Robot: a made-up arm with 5 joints.
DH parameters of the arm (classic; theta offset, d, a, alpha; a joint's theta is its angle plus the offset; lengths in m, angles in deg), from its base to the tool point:
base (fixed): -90 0.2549 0.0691 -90
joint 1: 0 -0.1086 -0.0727 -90
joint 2: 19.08 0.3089 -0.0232 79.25
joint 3: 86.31 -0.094 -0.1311 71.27
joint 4: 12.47 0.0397 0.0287 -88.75
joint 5: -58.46 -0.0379 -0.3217 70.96
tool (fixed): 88.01 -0.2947 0 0
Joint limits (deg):
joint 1: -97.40..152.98
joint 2: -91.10..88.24
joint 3: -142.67..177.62
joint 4: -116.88..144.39
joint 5: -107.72..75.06
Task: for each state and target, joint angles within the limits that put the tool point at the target. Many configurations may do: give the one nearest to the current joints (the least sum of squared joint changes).
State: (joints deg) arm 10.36 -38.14 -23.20 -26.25 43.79
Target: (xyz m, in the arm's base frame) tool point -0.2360 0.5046 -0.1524
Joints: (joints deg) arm -2.83 -9.91 -61.35 -43.32 44.39
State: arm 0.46 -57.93 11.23 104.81 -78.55
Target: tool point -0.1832 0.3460 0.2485
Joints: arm -3.60 -80.94 19.20 120.67 -49.10
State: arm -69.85 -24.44 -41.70 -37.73 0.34
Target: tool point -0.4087 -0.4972 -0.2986
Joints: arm -73.58 -15.02 -81.34 -48.88 23.11
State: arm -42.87 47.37 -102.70 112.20 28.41
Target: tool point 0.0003 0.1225 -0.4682
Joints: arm -6.12 49.08 -84.42 130.80 -0.33
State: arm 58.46 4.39 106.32 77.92 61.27
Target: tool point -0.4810 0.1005 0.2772
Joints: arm 32.33 -8.13 113.69 87.38 56.52
